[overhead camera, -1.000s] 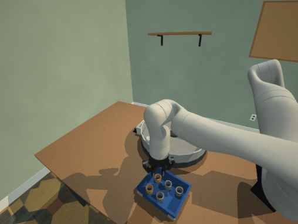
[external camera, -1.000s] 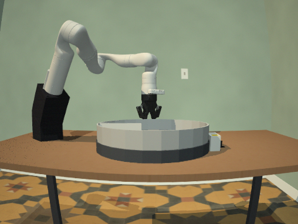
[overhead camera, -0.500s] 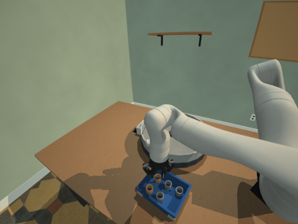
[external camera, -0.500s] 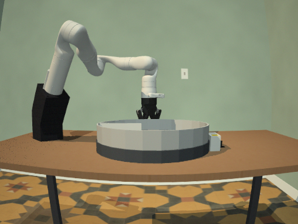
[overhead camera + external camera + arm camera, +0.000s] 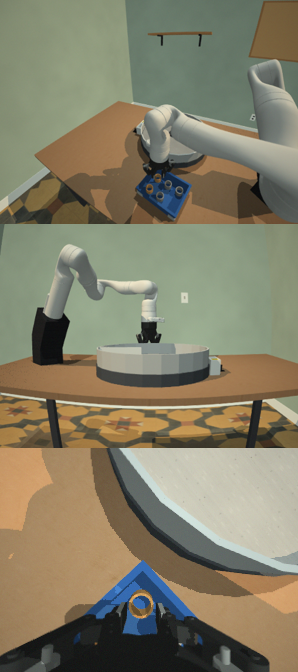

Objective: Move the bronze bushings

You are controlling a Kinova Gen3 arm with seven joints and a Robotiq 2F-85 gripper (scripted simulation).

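My hand is 40 mm to the right of the blue crate, 40 mm past it and 30 mm above it. The rest, counted from my hand: turntable disc: 300 mm to the right, 10 mm behind.
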